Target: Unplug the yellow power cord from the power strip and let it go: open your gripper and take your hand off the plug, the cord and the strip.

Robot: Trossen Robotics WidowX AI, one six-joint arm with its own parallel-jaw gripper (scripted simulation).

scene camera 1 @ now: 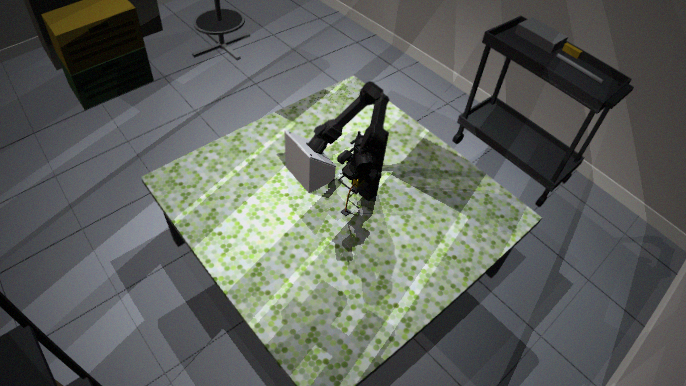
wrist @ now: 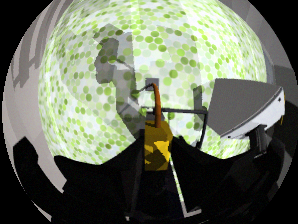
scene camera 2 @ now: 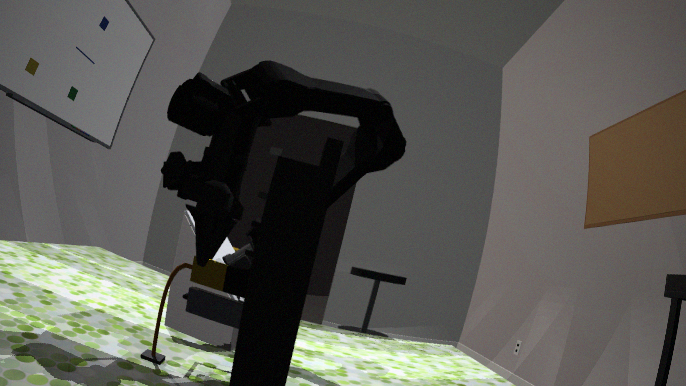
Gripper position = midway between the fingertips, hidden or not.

I see my gripper point(scene camera 2: 202, 265).
My gripper shows as well in the wrist view point(wrist: 157, 140).
